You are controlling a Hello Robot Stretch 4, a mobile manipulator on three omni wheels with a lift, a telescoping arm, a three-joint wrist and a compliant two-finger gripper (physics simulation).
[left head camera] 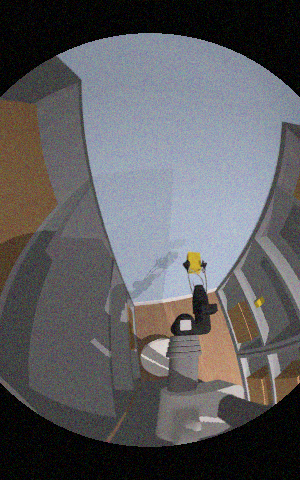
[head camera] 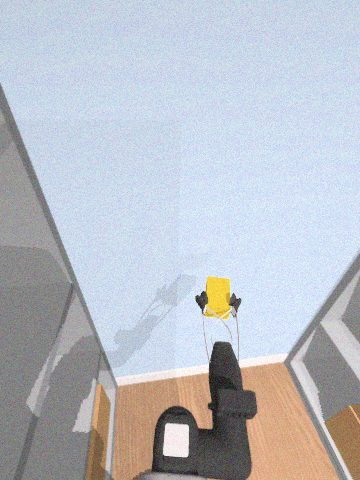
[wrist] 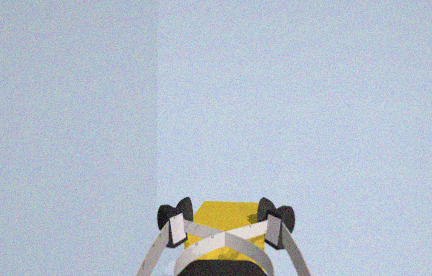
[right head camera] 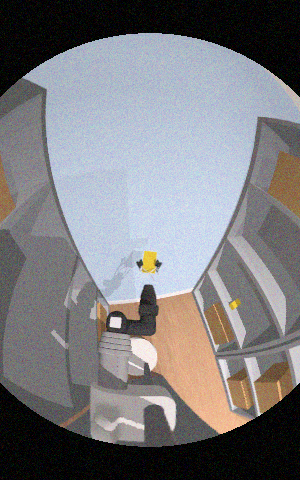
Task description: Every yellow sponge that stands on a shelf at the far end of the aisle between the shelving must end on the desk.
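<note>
My gripper is shut on a yellow sponge, with one dark fingertip on each side of it. It holds the sponge up in the air in the aisle, in front of the pale blue wall. A second yellow sponge stands on a shelf of the right-hand shelving, well apart from the gripper. The desk does not show in these views.
Tall grey shelving stands close on the left and on the right. Cardboard boxes stand on the right-hand shelves. Wooden floor lies between them, and a round white object shows low beside the arm.
</note>
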